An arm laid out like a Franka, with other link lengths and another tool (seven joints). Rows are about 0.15 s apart.
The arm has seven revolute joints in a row. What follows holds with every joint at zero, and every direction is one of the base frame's.
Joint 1 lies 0.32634 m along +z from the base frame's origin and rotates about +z.
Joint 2 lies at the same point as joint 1 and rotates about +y.
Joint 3 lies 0.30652 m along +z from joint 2 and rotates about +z.
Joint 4 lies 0.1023 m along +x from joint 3 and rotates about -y.
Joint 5 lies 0.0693 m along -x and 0.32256 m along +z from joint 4 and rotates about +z.
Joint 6 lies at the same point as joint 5 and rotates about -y.
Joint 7 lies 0.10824 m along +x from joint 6 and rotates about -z.
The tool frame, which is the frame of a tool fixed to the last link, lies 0.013 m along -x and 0.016 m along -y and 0.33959 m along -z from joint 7; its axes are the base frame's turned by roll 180, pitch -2 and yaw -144.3 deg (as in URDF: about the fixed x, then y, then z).
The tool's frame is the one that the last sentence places.
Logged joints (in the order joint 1, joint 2, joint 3, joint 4, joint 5, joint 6, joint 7), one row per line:
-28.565 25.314 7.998 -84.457 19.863 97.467 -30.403
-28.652 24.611 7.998 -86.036 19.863 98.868 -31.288
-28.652 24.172 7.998 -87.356 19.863 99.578 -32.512
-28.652 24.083 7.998 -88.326 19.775 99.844 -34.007
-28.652 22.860 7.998 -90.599 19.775 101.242 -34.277
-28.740 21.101 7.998 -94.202 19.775 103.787 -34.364
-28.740 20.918 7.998 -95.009 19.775 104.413 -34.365
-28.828 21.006 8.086 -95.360 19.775 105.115 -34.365
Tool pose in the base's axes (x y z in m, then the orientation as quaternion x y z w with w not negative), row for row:
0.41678 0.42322 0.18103 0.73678 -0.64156 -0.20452 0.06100
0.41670 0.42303 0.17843 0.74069 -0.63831 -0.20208 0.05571
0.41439 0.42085 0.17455 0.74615 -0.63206 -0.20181 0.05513
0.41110 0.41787 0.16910 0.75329 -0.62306 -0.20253 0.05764
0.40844 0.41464 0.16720 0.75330 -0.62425 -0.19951 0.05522
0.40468 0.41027 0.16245 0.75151 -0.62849 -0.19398 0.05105
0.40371 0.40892 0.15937 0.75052 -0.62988 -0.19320 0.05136
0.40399 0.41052 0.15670 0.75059 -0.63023 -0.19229 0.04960
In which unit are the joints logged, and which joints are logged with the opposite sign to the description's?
The joints are logged in degrees. Opposite sign: joint 1.
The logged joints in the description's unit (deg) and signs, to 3 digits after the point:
28.565 25.314 7.998 -84.457 19.863 97.467 -30.403
28.652 24.611 7.998 -86.036 19.863 98.868 -31.288
28.652 24.172 7.998 -87.356 19.863 99.578 -32.512
28.652 24.083 7.998 -88.326 19.775 99.844 -34.007
28.652 22.860 7.998 -90.599 19.775 101.242 -34.277
28.740 21.101 7.998 -94.202 19.775 103.787 -34.364
28.740 20.918 7.998 -95.009 19.775 104.413 -34.365
28.828 21.006 8.086 -95.360 19.775 105.115 -34.365

